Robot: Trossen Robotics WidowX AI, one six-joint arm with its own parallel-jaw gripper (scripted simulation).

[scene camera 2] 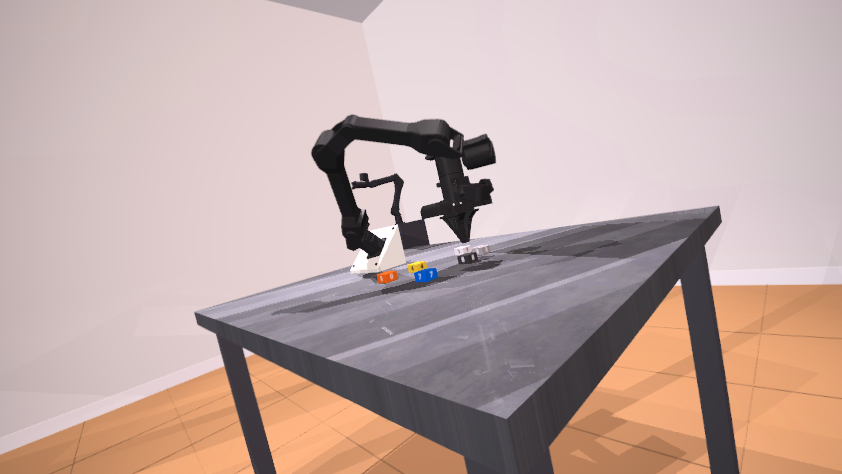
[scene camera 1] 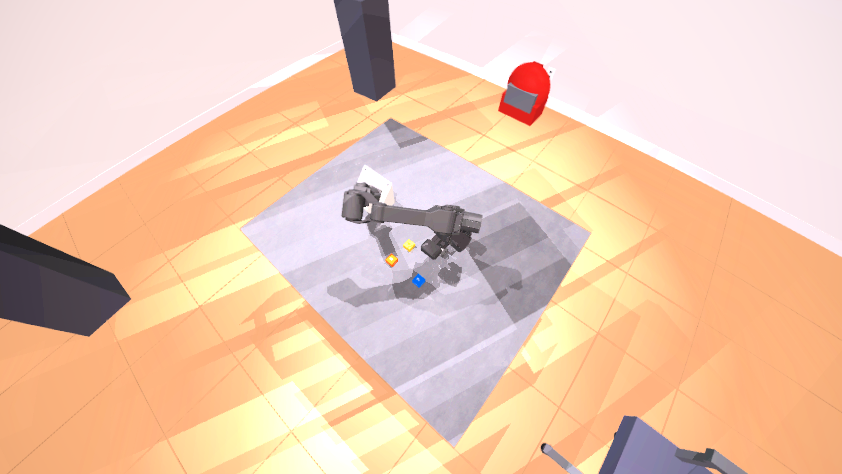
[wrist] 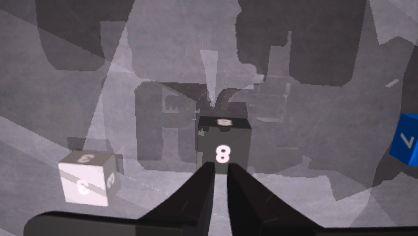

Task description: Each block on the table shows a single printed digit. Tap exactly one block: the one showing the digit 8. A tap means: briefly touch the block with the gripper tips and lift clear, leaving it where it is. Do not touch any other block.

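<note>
There's nothing in my gripper (scene camera 2: 465, 242), and it's shut. You'd see the gripper (scene camera 1: 443, 246) from another camera as well, and the wrist view has my gripper (wrist: 220, 170) too.
</note>
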